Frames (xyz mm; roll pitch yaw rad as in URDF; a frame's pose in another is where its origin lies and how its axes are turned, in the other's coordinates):
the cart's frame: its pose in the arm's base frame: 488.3 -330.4 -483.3 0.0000 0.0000 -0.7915
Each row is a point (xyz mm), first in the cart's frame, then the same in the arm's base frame.
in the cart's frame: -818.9 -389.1 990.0
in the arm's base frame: -364.0 -21.3 506.7
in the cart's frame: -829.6 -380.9 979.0
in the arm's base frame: -365.7 -7.9 495.7
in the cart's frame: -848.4 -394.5 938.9
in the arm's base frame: -388.6 -4.1 455.6
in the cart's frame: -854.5 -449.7 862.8
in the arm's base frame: -432.1 -38.5 379.5
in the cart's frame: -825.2 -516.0 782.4
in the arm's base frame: -458.7 -106.0 299.1
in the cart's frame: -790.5 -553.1 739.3
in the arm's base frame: -460.7 -156.7 256.0
